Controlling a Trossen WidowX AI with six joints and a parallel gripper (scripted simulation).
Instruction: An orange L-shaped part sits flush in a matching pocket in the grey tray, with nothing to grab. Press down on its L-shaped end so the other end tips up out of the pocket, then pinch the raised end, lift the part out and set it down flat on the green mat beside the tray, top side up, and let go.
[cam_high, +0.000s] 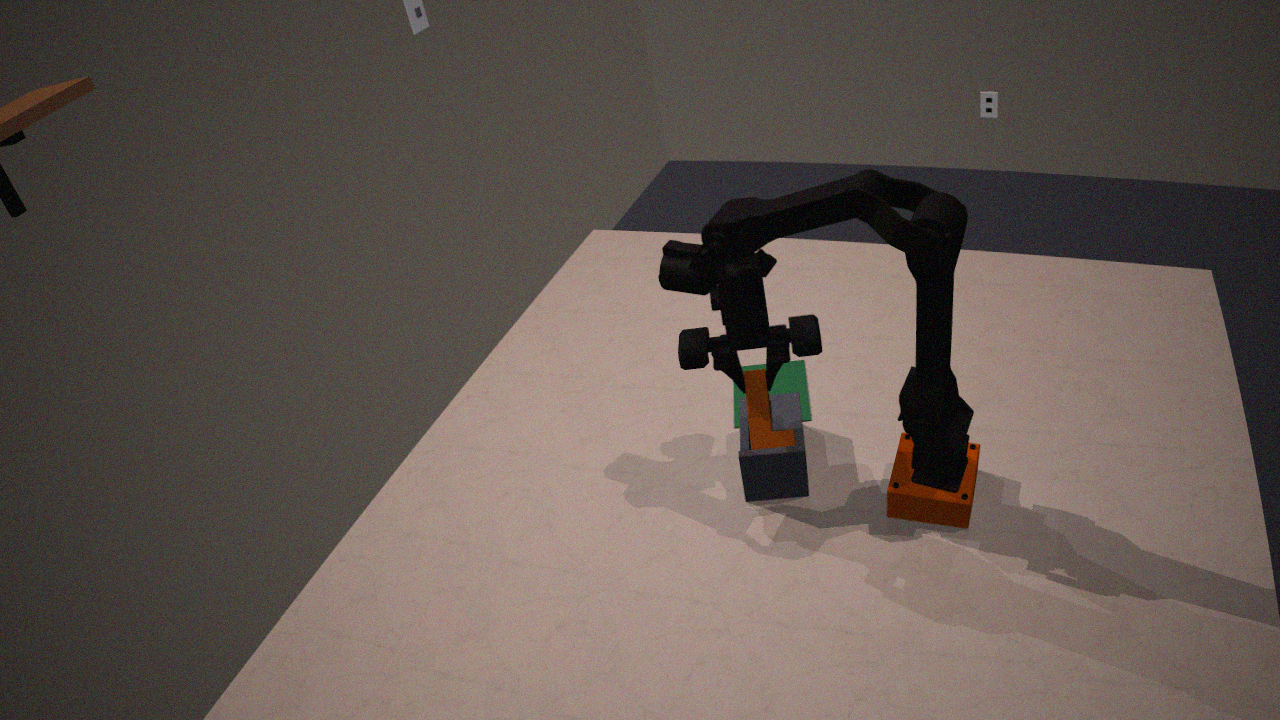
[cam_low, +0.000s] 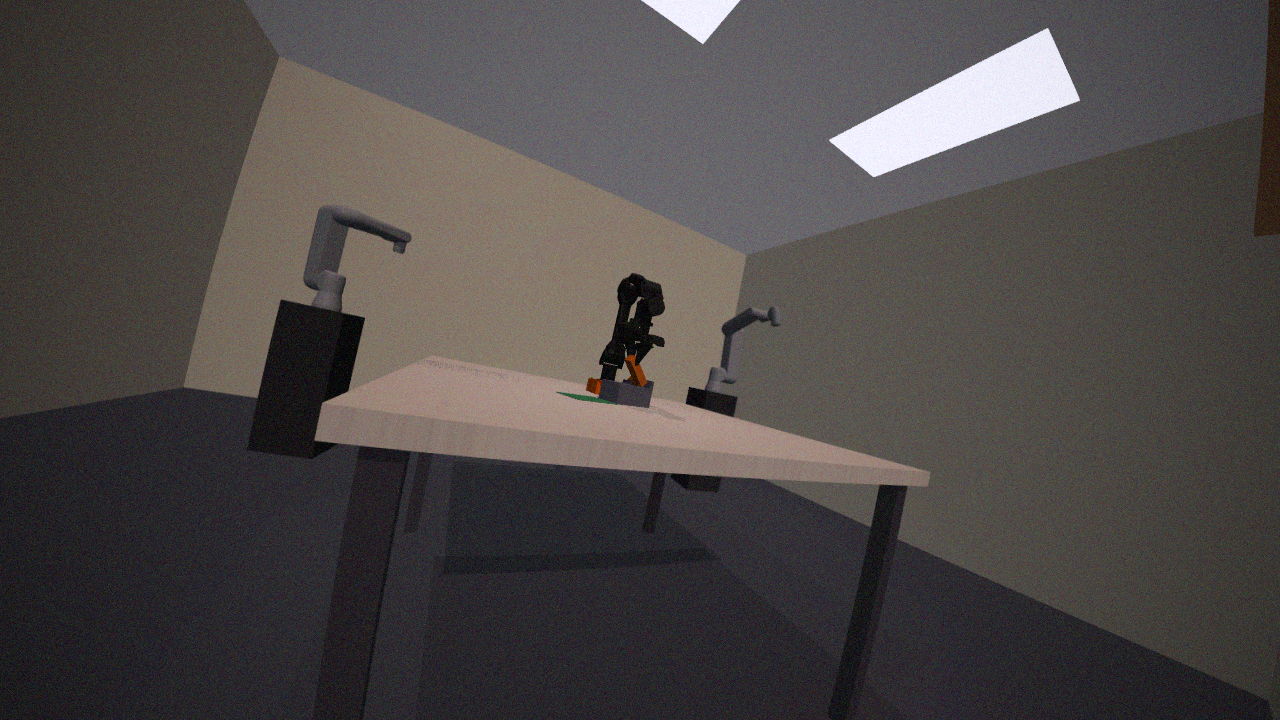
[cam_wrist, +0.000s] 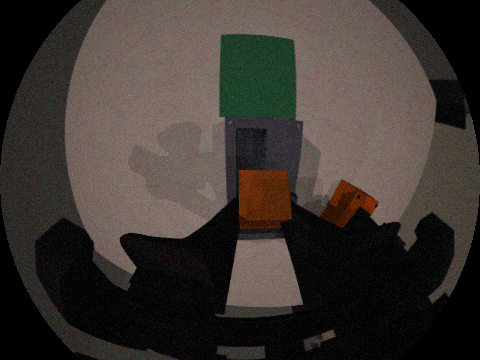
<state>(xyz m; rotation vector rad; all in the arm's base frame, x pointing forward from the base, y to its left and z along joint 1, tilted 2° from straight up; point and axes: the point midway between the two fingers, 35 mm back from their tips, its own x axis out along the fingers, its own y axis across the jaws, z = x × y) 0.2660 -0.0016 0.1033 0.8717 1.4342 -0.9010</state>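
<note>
The green mat is 150 mm below my gripper tip, 140 mm to the right of it and 50 mm ahead of it. Also, from my gripper tip: orange L-shaped part (30 mm below, 30 mm behind, 20 mm to the left).
</note>
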